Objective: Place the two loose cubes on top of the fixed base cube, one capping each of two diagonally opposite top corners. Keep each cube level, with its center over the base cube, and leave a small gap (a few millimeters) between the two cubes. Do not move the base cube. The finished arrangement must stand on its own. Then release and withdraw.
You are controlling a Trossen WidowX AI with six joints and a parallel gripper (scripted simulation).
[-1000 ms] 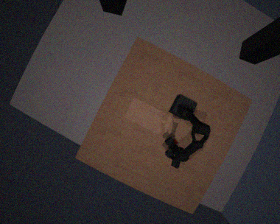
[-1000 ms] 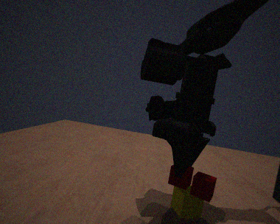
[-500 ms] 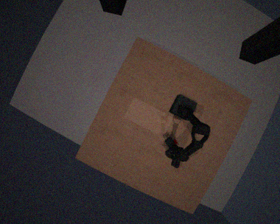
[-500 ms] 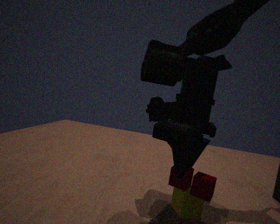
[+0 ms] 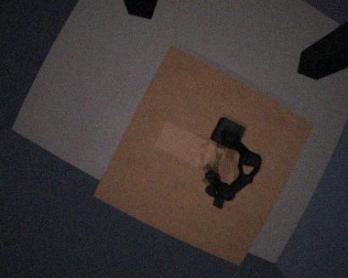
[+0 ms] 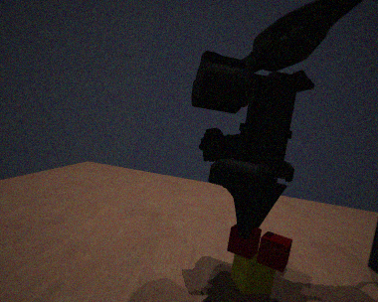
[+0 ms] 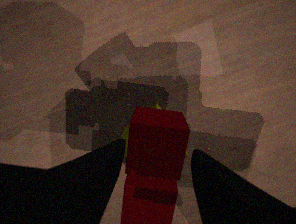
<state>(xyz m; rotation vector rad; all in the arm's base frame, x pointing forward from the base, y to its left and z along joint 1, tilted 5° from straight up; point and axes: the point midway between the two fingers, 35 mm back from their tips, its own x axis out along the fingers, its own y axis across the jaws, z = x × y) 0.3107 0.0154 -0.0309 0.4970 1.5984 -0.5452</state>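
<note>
The yellow base cube is 10 mm behind my gripper tip, 10 mm to the left of it and 50 mm below it.
</note>
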